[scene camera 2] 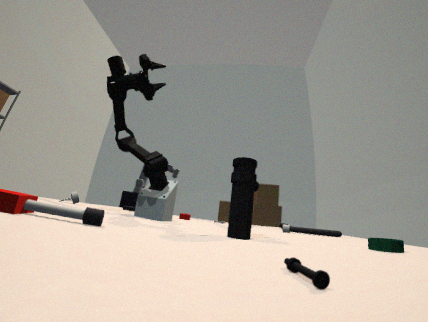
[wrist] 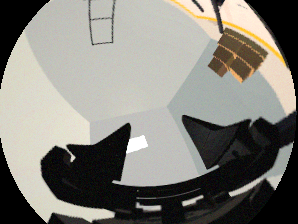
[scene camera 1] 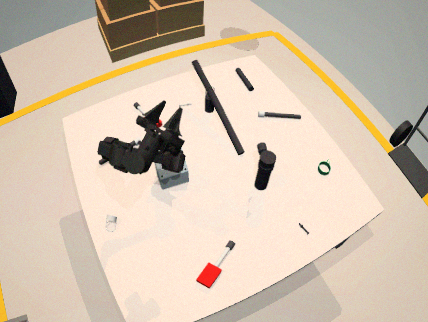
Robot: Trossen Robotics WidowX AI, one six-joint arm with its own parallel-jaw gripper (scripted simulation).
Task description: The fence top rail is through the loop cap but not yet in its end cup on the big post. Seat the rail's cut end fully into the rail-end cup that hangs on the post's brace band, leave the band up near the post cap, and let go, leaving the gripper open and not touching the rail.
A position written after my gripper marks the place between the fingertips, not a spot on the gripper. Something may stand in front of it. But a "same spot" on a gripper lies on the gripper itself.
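You can see my gripper in scene camera 2 (165, 75), and it's there in scene camera 1 and in the wrist view too. My gripper (wrist: 217, 145) and my gripper (scene camera 1: 155, 119), that's one and the same spot on it.
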